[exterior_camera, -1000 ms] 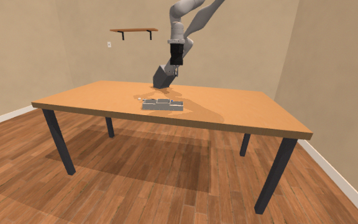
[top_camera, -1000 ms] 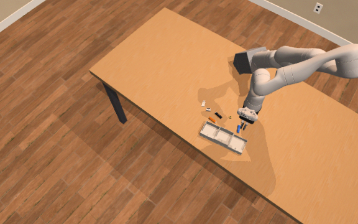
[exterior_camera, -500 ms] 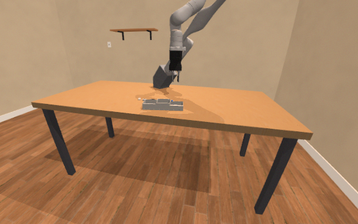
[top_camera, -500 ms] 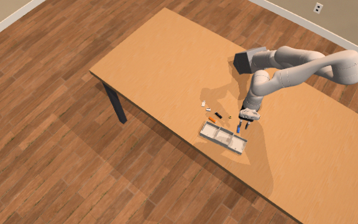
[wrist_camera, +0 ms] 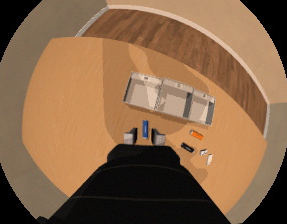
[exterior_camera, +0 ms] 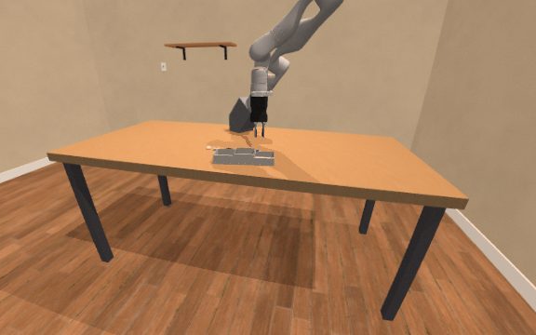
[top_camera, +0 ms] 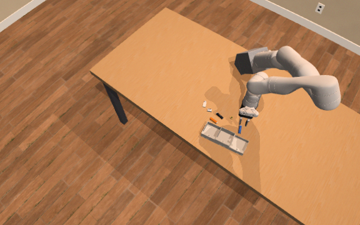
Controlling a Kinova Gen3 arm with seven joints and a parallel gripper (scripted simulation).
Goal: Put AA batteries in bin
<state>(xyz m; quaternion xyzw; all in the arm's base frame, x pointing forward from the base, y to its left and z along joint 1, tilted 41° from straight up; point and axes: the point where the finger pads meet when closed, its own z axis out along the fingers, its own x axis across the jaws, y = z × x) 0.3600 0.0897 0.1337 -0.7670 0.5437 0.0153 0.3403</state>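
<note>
The blue battery lies 9 cm below my hand. Also, from my hand: grey three-compartment bin tray 10 cm ahead, 8 cm below, 3 cm to the right; black battery 15 cm to the right, 9 cm below, 1 cm ahead; tiny yellowish thing 10 cm below, 9 cm to the right, 3 cm behind.
</note>
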